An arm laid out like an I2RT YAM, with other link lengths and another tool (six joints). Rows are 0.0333 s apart.
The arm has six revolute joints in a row. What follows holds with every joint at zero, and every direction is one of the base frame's.
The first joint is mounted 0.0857 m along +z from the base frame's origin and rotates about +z.
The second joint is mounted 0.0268 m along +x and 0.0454 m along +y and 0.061 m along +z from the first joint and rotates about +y.
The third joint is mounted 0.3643 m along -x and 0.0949 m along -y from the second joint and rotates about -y.
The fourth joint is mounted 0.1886 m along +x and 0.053 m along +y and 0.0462 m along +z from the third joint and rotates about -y.
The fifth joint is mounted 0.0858 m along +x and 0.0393 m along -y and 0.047 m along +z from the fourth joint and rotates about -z.
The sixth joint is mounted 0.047 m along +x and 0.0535 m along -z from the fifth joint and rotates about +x.
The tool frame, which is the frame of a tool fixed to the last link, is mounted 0.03 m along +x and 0.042 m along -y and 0.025 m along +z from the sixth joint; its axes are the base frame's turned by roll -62.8, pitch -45.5 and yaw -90 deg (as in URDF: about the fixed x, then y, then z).
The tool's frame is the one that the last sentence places.
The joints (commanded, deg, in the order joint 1, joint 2, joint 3, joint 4, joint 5, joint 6), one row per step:
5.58 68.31 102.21 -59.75 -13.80 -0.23
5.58 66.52 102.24 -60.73 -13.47 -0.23
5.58 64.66 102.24 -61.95 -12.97 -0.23
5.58 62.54 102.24 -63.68 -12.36 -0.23
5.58 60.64 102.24 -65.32 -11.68 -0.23
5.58 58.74 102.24 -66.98 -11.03 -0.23
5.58 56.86 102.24 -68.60 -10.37 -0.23
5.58 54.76 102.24 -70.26 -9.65 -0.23
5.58 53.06 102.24 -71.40 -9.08 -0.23
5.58 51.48 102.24 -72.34 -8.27 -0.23
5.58 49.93 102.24 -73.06 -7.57 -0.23
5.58 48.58 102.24 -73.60 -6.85 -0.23
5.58 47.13 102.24 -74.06 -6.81 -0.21
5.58 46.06 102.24 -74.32 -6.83 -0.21
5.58 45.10 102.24 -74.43 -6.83 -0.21
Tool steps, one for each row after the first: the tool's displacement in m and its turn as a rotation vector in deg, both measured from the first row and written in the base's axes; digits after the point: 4 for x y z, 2 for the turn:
-0.0143 -0.0019 0.0021 -0.06 -0.85 -0.30
-0.0294 -0.0041 0.0032 -0.21 -1.51 -0.75
-0.0468 -0.0067 0.0028 -0.42 -1.92 -1.31
-0.0626 -0.0092 0.0016 -0.68 -2.21 -1.92
-0.0782 -0.0117 -0.0001 -0.92 -2.47 -2.52
-0.0937 -0.0142 -0.0022 -1.16 -2.76 -3.12
-0.1106 -0.0169 -0.0048 -1.40 -3.22 -3.78
-0.1241 -0.0191 -0.0068 -1.56 -3.80 -4.31
-0.1366 -0.0214 -0.0086 -1.80 -4.46 -5.06
-0.1486 -0.0236 -0.0101 -1.96 -5.31 -5.72
-0.1589 -0.0257 -0.0115 -2.12 -6.14 -6.41
-0.1696 -0.0268 -0.0130 -1.96 -7.11 -6.47
-0.1774 -0.0275 -0.0141 -1.83 -7.91 -6.47
-0.1843 -0.0282 -0.0148 -1.70 -8.75 -6.50

